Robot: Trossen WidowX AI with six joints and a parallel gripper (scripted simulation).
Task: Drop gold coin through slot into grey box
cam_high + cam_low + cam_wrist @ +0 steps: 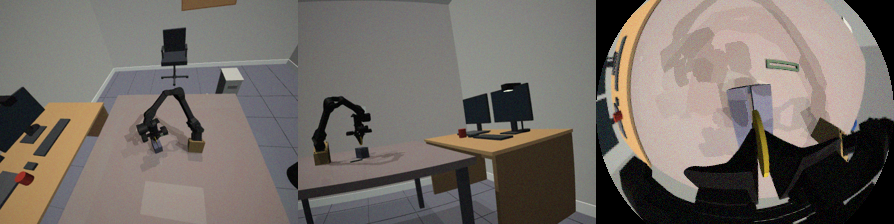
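My gripper tip is 2 cm below the gold coin.
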